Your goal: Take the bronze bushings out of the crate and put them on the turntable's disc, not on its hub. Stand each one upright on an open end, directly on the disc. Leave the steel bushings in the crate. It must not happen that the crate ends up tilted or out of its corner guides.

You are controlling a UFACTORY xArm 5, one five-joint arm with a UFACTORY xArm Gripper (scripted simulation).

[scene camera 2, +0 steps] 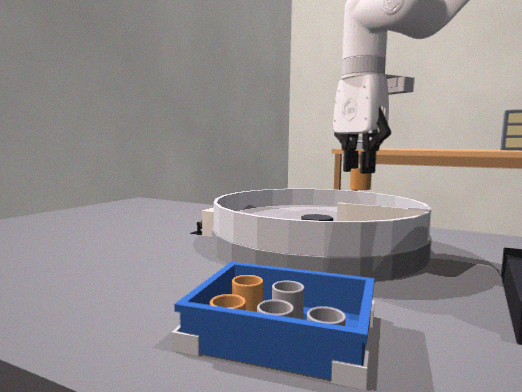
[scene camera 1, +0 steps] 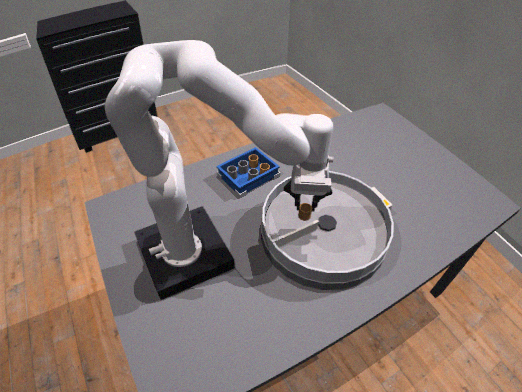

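There's a blue crate that shows in scene camera 1 and scene camera 2, and on that crate [scene camera 1: 237, 184] and [scene camera 2: 369, 282] are the same spot. On a turntable disc, it's [scene camera 1: 351, 232] and [scene camera 2: 307, 213] that are the same spot.
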